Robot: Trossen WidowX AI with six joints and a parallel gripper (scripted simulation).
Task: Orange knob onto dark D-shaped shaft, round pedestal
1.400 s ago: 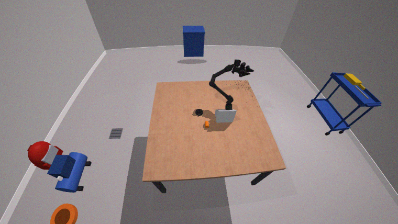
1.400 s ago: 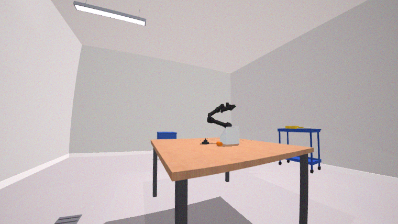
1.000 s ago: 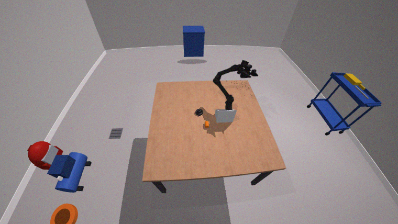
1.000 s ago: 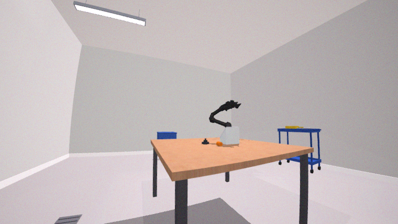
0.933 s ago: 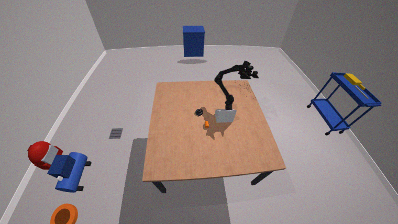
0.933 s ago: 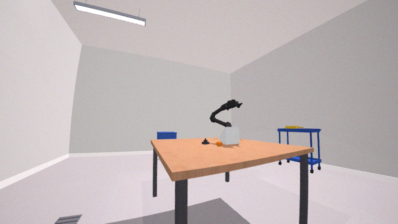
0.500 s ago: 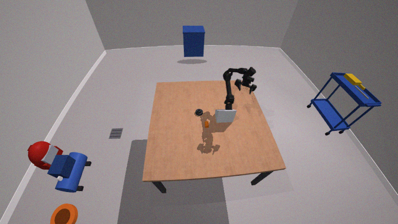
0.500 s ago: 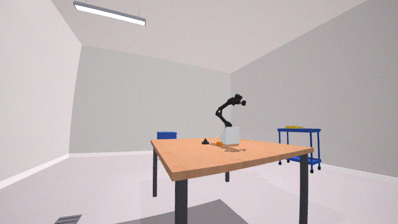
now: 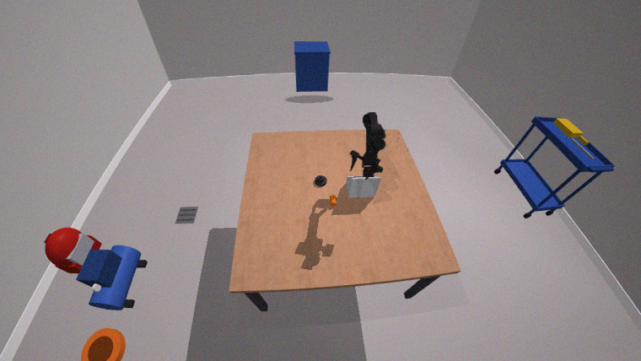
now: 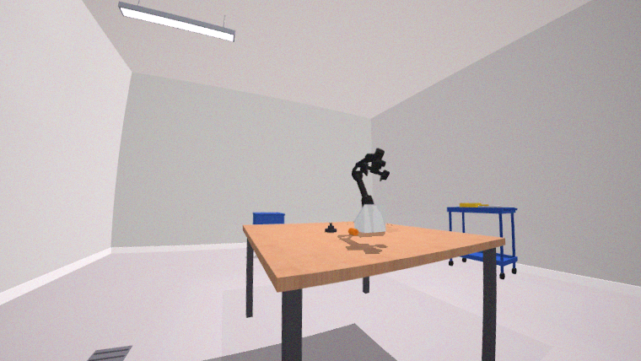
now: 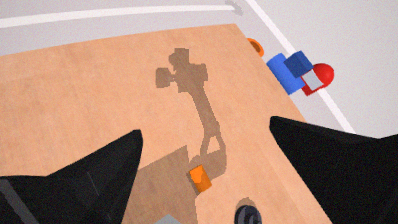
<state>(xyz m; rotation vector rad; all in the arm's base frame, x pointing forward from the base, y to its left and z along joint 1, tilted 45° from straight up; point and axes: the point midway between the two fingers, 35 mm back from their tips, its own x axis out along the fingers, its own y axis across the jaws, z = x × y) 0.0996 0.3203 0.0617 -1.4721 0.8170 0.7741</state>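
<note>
Now: gripper tip 340 mm above the orange knob, 100 mm short of it and 80 mm to the left of it. Also, from my gripper tip: dark round pedestal 320 mm below, 250 mm to the right, 180 mm ahead.
</note>
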